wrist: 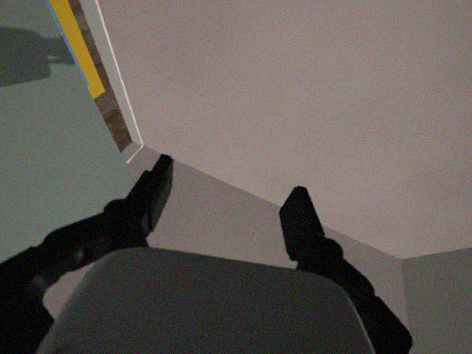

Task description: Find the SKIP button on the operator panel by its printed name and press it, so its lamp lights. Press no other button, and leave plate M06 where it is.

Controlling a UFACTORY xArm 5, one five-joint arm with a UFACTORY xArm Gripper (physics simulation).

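Places are measured from the arm's base along level axes (x down, y right, z back), in millimetres.
Pixels of known places: gripper, between the fingertips: (232,186).
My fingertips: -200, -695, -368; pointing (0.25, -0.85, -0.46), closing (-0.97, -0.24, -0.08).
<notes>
Behind a point stands the place of what it marks, as x, y, z.
My gripper (232,186) @[-200, -695, -368] is open in the wrist view, its two black fingers wide apart with no object between them. A plain pinkish-grey surface shows beyond the fingertips; its distance is hard to tell. The operator panel, the SKIP button with its lamp, and plate M06 cannot be made out in this view.
A yellow strip (80,52) with a thin blue edge lies at the upper left, beside a brown, wood-like strip (116,125) and a pale edge (117,75). A dark shadow (25,55) @[64, -747, -395] falls on the grey-green surface (50,150) @[64, -682, -498] at the left.
</notes>
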